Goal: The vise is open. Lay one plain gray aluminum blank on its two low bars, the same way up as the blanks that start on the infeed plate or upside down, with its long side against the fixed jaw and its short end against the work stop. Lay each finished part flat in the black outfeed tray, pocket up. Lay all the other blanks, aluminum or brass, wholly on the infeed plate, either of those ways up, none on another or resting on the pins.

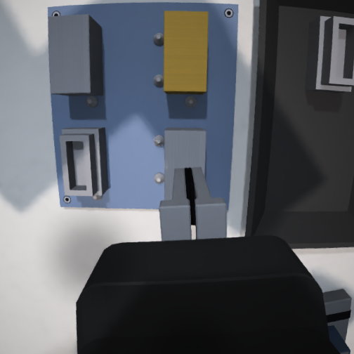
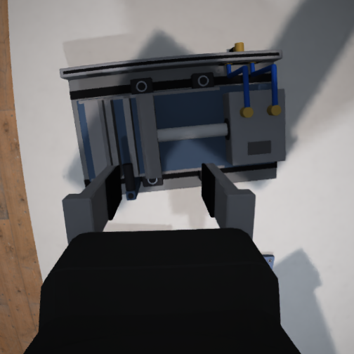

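A gray blank (image 1: 70,55) lies at the upper left of the blue infeed plate (image 1: 131,65) and a brass blank (image 1: 185,51) at its upper right. A second gray blank (image 1: 185,147) lies at the lower right, partly hidden by my left gripper (image 1: 188,184), which is shut and empty above it. A pocketed part (image 1: 99,165) lies pocket up at the plate's lower left. Another pocketed part (image 1: 323,55) lies pocket up in the black tray (image 1: 300,200). My right gripper (image 2: 161,180) is open and empty above the near side of the open vise (image 2: 149,130). No blank shows in the vise.
Pins (image 1: 158,140) stand up from the infeed plate beside the blanks. The vise's actuator block (image 2: 256,130) has blue hoses (image 2: 246,90) rising from it. A dark post (image 2: 129,177) stands at the vise's near edge. A plate corner (image 2: 269,260) shows at the lower right, wooden floor (image 2: 10,175) at the left.
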